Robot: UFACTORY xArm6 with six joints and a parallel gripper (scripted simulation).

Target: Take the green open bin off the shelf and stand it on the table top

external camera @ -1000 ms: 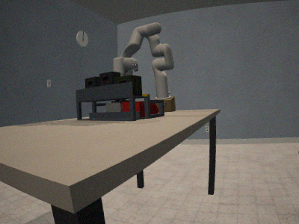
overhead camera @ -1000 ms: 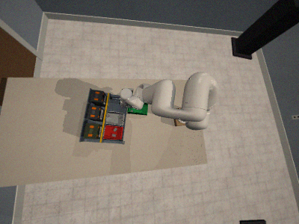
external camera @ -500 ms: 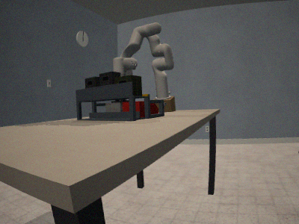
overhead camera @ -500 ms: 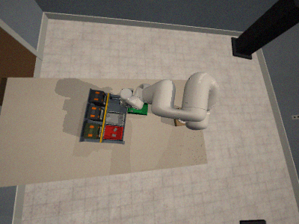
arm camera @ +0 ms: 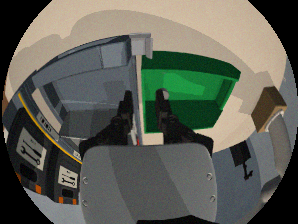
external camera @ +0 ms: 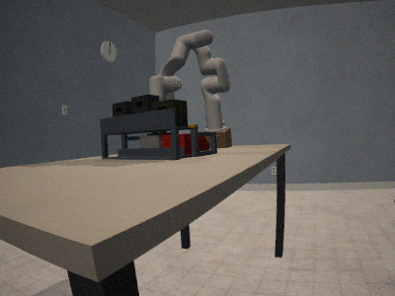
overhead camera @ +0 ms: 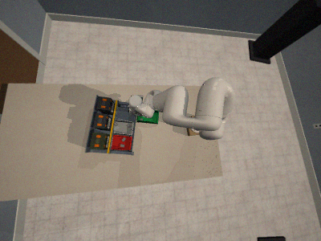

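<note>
Now: hand 8 cm past the green open bin and 4 cm above it. From my hand the other things lie so: yellow strip: 16 cm ahead, 11 cm to the left, 3 cm above; then red bin: 22 cm to the left, 11 cm ahead, 3 cm below; then grey bin: 11 cm to the left, 11 cm ahead, 3 cm below.
</note>
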